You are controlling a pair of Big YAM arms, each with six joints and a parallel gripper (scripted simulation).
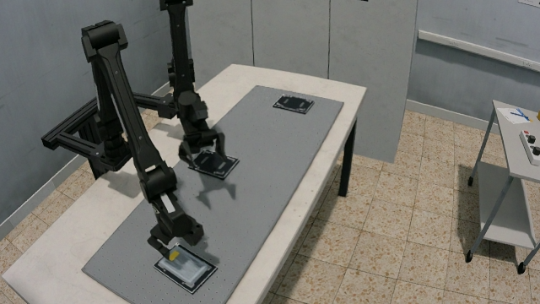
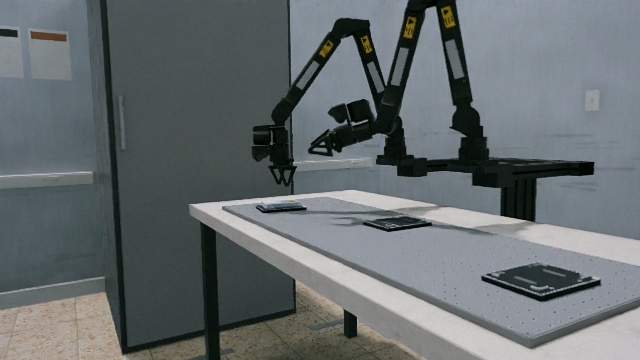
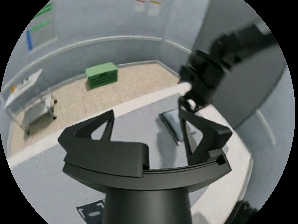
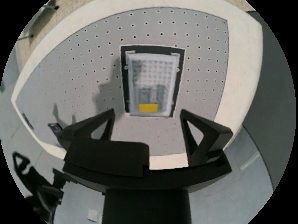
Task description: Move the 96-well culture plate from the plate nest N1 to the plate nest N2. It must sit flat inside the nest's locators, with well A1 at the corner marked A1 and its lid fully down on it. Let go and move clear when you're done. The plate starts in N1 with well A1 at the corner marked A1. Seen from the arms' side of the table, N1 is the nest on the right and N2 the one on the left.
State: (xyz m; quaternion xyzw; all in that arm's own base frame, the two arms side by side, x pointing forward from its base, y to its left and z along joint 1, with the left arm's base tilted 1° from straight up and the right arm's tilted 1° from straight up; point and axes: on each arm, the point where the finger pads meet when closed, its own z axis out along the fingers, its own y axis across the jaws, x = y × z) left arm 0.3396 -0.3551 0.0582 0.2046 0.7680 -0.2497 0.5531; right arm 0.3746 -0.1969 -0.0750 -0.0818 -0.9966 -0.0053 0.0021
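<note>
The 96-well plate lies 70 mm below my right hand, 10 mm to the right of it and 10 mm ahead of it. Also, from my right hand: plate nest 450 mm to the left, 190 mm behind, 90 mm below.
</note>
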